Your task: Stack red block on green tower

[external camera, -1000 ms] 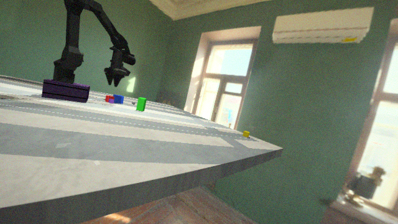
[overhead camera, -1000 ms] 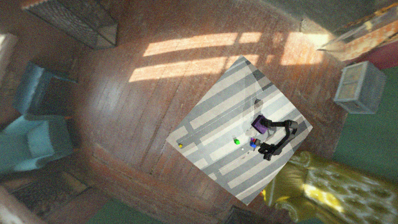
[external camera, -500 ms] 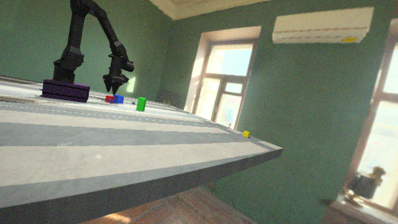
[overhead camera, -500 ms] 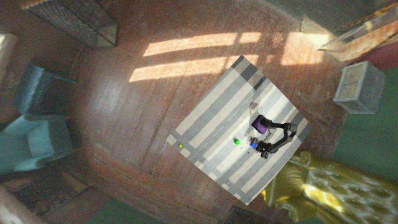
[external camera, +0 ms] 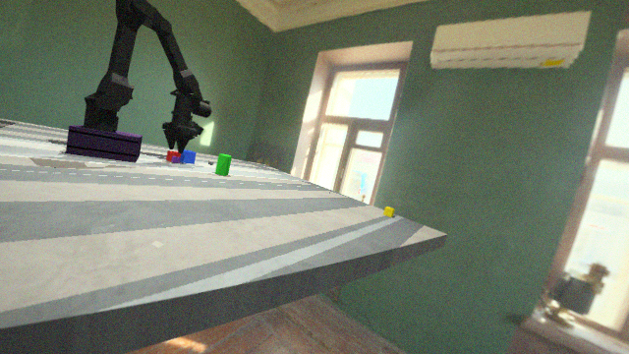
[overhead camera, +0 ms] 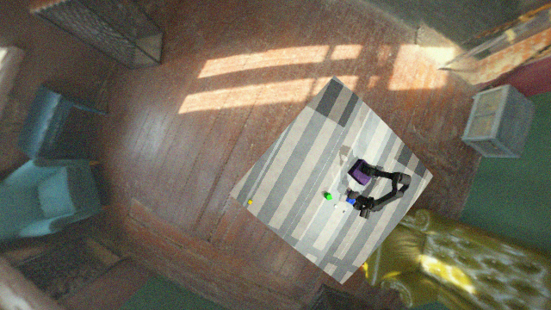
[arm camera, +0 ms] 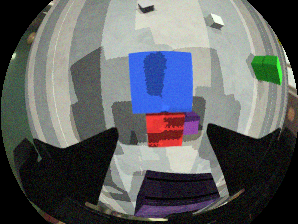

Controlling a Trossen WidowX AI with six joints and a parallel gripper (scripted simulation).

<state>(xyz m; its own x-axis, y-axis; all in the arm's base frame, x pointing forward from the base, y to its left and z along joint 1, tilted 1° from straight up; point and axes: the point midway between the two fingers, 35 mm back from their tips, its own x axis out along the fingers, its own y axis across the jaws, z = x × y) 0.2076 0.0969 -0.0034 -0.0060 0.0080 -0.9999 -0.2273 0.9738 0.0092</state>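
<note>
Right now my gripper tip is 2 cm above the red block. Round my gripper tip: blue block (4 cm ahead, 2 cm below, 1 cm to the left); small yellow block (61 cm to the right, 55 cm ahead, 3 cm below).
</note>
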